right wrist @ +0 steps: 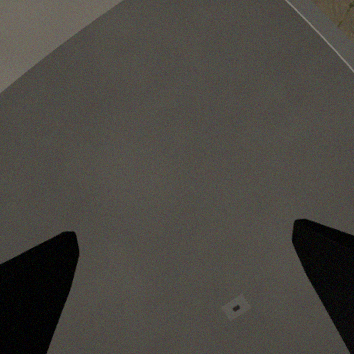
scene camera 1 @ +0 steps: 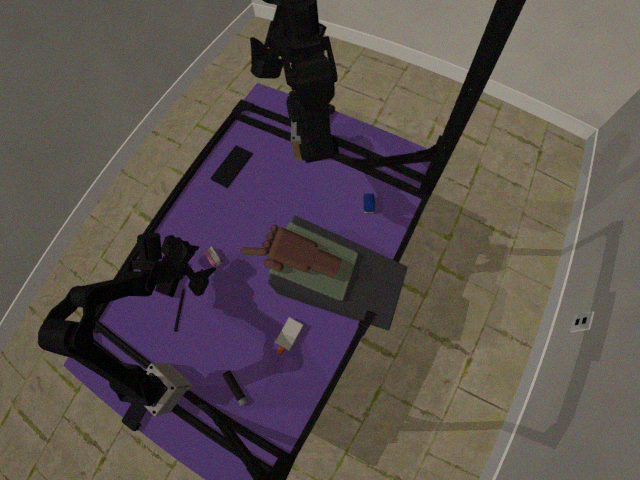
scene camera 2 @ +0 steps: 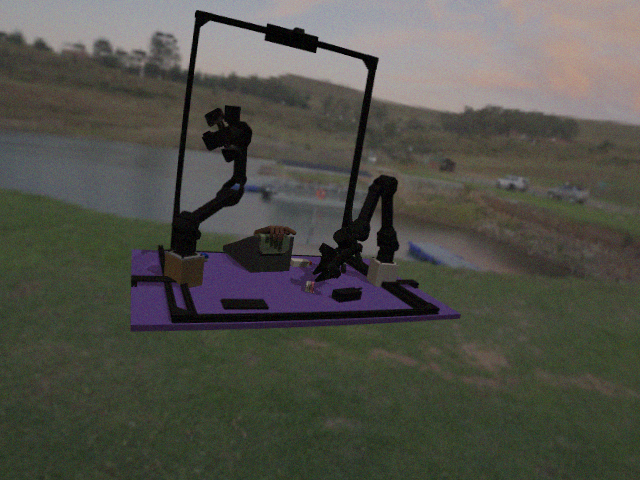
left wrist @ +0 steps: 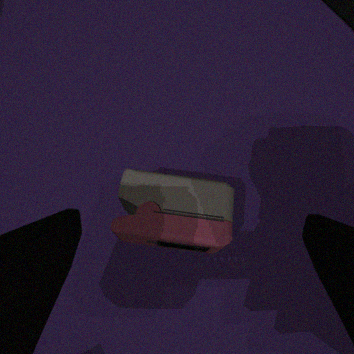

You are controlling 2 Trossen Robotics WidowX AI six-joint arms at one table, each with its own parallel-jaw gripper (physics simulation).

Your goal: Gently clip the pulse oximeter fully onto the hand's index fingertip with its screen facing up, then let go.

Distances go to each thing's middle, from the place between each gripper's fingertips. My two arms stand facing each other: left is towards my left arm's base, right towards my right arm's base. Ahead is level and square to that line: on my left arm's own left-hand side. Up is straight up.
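Scene:
Dark grey slab [scene camera 1: 376,282], from my right hand: 310 mm to the left, 340 mm behind, 490 mm below. Pulse oximeter [left wrist: 167,210], from my right hand: 30 mm ahead, 420 mm to the left, 520 mm below.
From my left hand, the dark grey slab is 12 cm to the right, 37 cm behind and 1 cm below; the pulse oximeter is 2 cm to the right of that hand and 4 cm below it.

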